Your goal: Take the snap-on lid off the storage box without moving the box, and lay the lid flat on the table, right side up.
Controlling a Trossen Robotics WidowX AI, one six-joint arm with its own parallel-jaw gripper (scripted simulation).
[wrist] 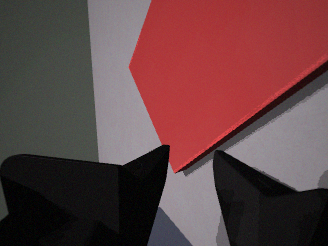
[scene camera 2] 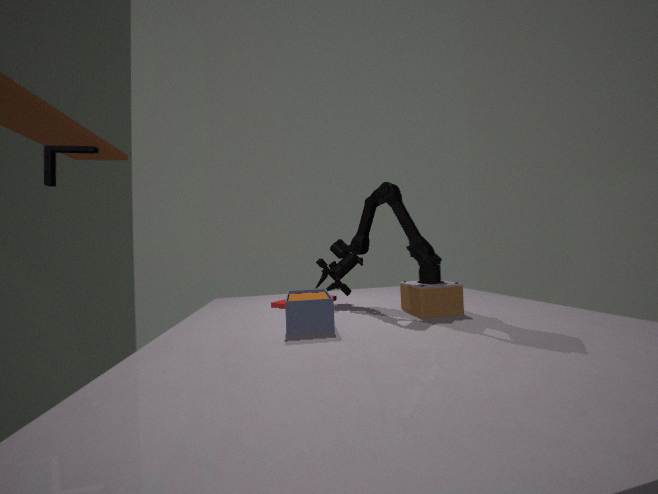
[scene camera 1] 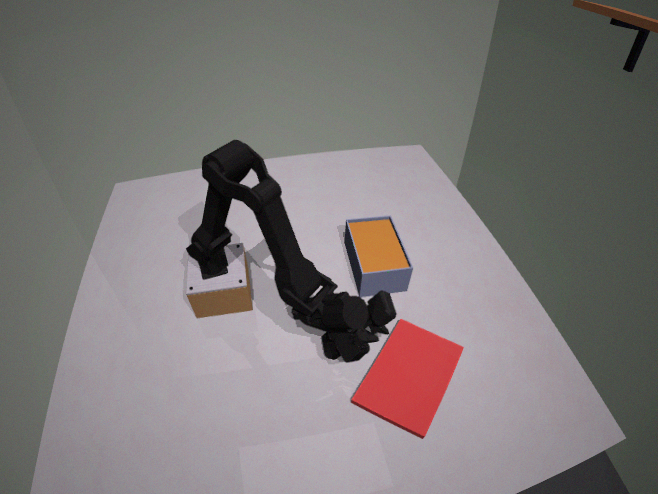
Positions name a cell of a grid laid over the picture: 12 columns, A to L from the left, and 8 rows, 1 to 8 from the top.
Scene:
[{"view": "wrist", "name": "my gripper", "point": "H6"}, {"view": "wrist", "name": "red lid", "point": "H3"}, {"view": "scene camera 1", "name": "my gripper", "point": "G6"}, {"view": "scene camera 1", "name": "red lid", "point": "H7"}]

